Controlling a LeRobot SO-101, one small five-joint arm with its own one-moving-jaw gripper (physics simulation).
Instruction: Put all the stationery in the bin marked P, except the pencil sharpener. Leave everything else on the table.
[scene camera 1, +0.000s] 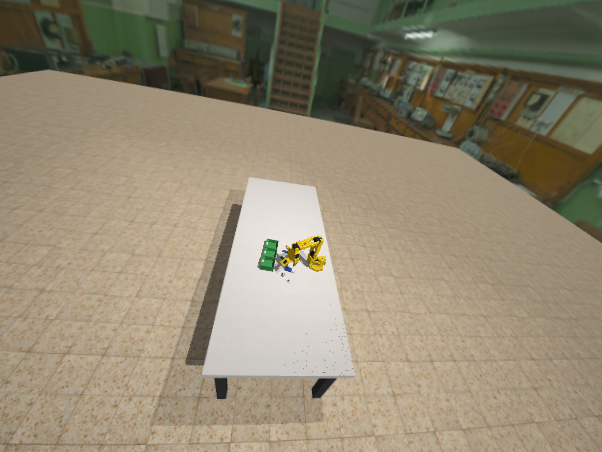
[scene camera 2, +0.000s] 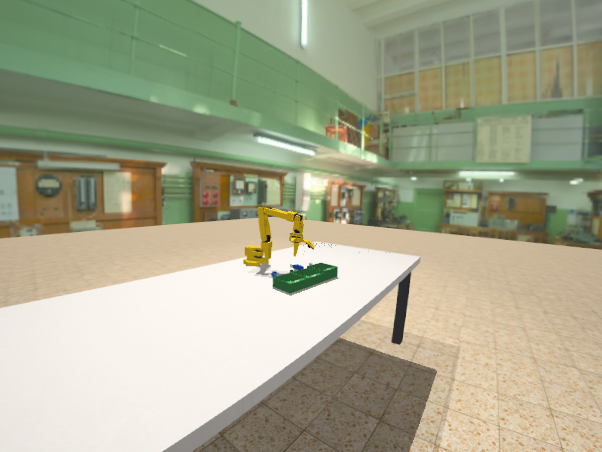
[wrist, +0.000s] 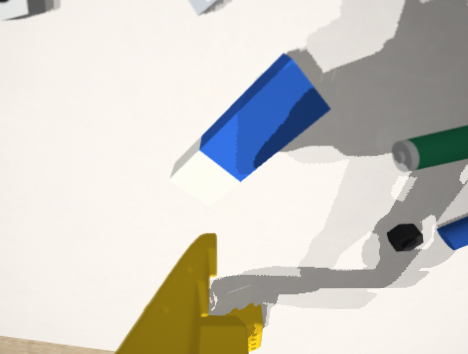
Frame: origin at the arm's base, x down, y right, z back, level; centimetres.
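Seen in the pictures: end effector, tool point: (scene camera 1: 293, 265) (scene camera 2: 294, 255) (wrist: 216, 248); arm's base, origin of the base link: (scene camera 1: 312, 265) (scene camera 2: 259, 264) (wrist: 214, 310).
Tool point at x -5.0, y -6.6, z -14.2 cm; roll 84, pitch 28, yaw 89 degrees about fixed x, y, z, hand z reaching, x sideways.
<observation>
Pixels of each thing's middle, then the offset from my tool point to it. "spot": a spot on its surface instead.
- blue eraser with a white end, body centre: (wrist: 241, 139) (scene camera 2: 296, 266) (scene camera 1: 289, 269) dy +0.3, dx +4.4, dz -1.5 cm
- metal pencil sharpener, surface spot: (wrist: 202, 5) spot: dy -2.9, dx +3.9, dz -4.8 cm
- green bin block with three compartments, body centre: (scene camera 2: 307, 276) (scene camera 1: 269, 253) dy +11.2, dx +3.1, dz -14.8 cm
- green cylinder with a grey end, body centre: (wrist: 457, 144) dy +8.7, dx +4.3, dz -5.7 cm
- blue cylinder, surface spot: (wrist: 456, 235) spot: dy +14.3, dx +4.0, dz -2.1 cm
- black nut, body centre: (wrist: 404, 237) dy +12.7, dx +4.6, dz -0.2 cm
- light nut, surface spot: (wrist: 14, 10) spot: dy -7.6, dx +4.2, dz -2.2 cm
A blue eraser with a white end (scene camera 1: 288, 269) (scene camera 2: 298, 267) (wrist: 260, 120) lies on the table, partly in shadow. My gripper (scene camera 1: 290, 263) (scene camera 2: 305, 251) (wrist: 212, 245) is fully open and empty, above the table; in the wrist view its fixed jaw shows below the eraser's white end, apart from it. The corner of the metal pencil sharpener (wrist: 202, 5) is cut off by the wrist view's top edge. The green bin block with three compartments (scene camera 1: 266, 268) (scene camera 2: 300, 285) stands on the table; its letters, P included, cannot be read.
A green cylinder with a grey end (wrist: 442, 147), a blue cylinder (wrist: 456, 235) and a black nut (wrist: 405, 237) lie right of the eraser in the wrist view. A light nut (wrist: 14, 10) is cut off at the top left. The table edge shows at the bottom left.
</observation>
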